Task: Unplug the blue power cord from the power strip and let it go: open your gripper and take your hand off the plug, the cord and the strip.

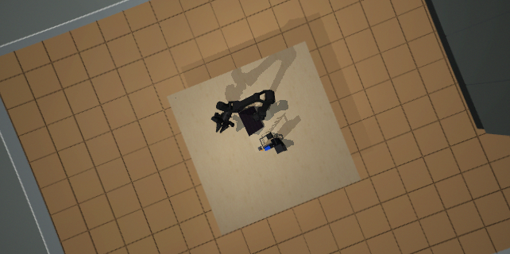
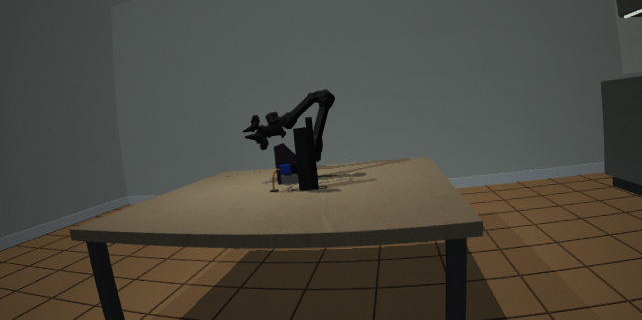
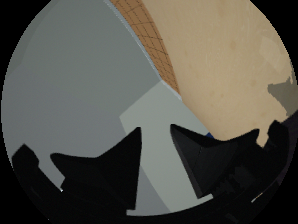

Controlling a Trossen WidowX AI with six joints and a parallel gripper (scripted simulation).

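Right now the blue plug is 31 cm to the left of my gripper tip, 26 cm ahead of it and 14 cm below it.
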